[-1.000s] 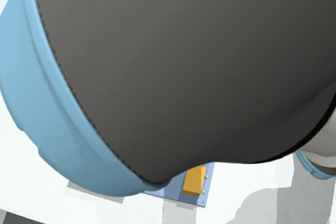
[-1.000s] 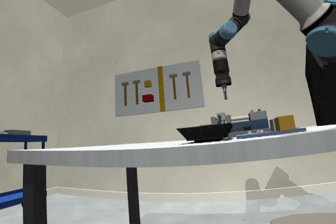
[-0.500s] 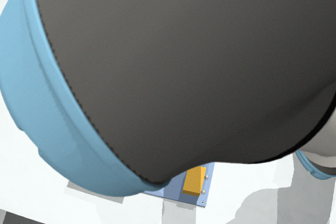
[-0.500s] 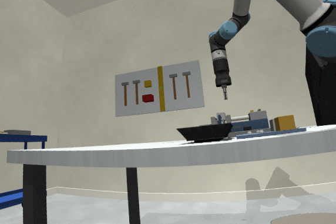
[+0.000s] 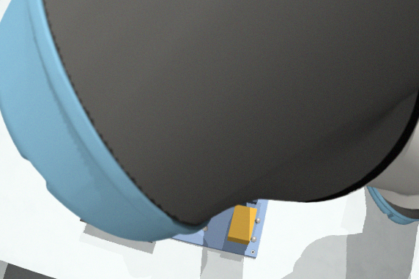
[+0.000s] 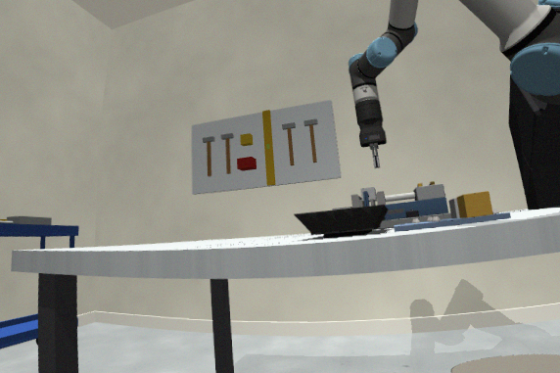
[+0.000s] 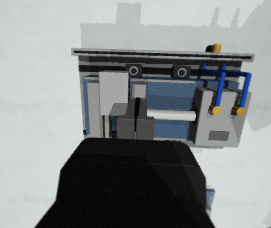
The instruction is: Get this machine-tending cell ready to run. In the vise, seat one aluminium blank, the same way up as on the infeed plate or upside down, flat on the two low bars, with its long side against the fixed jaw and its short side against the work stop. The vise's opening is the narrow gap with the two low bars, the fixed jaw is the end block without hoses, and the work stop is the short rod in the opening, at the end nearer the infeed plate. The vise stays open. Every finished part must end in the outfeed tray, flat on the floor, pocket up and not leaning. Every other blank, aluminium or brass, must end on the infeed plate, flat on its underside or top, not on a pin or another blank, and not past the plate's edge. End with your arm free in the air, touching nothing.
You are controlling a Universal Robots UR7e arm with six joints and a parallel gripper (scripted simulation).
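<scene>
The blue base lies 40 mm behind my hand, 30 mm to the left of it and 150 mm below it. From my hand the other things lie so: brass blank (210 mm behind, 370 mm to the left, 170 mm below).
</scene>
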